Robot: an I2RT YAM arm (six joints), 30 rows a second.
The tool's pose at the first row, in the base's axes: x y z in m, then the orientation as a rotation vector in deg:
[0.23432 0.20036 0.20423 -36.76 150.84 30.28]
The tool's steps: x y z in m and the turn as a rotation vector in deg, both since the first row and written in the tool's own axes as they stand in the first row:
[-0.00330 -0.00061 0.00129 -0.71 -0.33 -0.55]
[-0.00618 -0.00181 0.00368 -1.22 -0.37 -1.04]
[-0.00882 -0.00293 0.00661 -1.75 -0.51 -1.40]
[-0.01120 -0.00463 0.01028 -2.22 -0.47 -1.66]
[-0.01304 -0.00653 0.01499 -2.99 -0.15 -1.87]
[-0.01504 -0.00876 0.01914 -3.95 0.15 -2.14]
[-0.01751 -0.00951 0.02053 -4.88 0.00 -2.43]
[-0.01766 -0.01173 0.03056 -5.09 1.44 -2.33]
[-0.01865 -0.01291 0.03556 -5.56 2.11 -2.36]
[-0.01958 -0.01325 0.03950 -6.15 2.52 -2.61]
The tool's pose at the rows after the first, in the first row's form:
[0.23769 0.20160 0.20441 -37.54 150.21 31.14]
[0.24130 0.20268 0.20331 -38.30 149.89 31.69]
[0.24483 0.20398 0.20167 -38.86 149.52 32.32]
[0.24862 0.20504 0.19911 -39.36 149.38 32.86]
[0.25235 0.20619 0.19538 -40.00 149.48 33.78]
[0.25623 0.20688 0.19211 -40.76 149.50 34.95]
[0.25901 0.20775 0.19180 -41.35 149.08 36.14]
[0.26293 0.21037 0.18268 -41.93 150.43 36.22]
[0.26568 0.21194 0.17851 -42.41 150.97 36.74]
[0.26768 0.21372 0.17545 -43.10 151.13 37.40]

